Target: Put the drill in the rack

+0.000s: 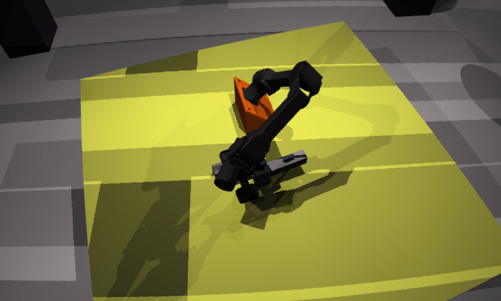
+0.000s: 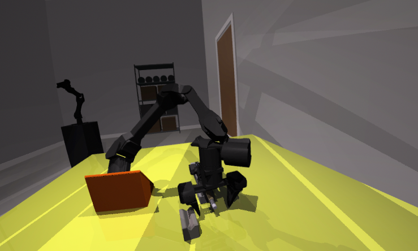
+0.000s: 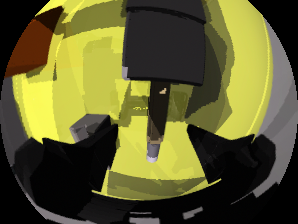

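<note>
My gripper tip is now 4 cm to the right of the drill, 3 cm below it and 1 cm past it. Round my gripper tip: dark key: 17 cm to the left, 4 cm behind, 4 cm above; grey v-grooved rack: 7 cm behind, 4 cm to the right, 1 cm above; grey housing block: 14 cm to the left, 3 cm behind, 3 cm above.
</note>
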